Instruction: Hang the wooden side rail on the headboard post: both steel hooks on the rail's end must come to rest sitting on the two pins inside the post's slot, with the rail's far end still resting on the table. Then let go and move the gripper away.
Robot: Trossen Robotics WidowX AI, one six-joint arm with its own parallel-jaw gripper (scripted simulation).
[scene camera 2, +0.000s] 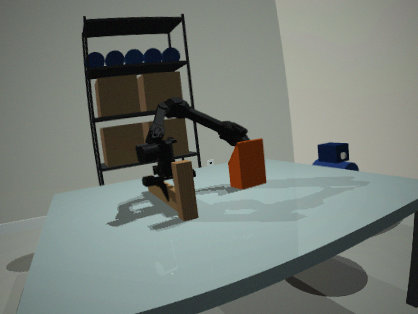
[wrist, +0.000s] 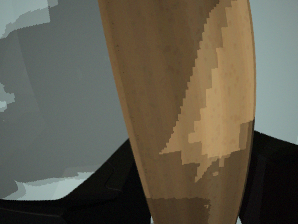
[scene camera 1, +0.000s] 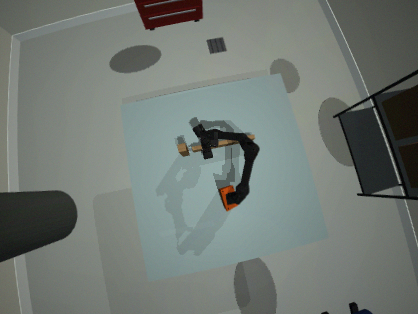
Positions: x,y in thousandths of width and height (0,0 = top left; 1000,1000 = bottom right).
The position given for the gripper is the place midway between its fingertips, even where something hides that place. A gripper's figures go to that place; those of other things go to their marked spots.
Scene:
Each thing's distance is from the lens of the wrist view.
gripper (wrist: 592,578): 10 cm
wooden side rail (wrist: 626,373): 3 cm

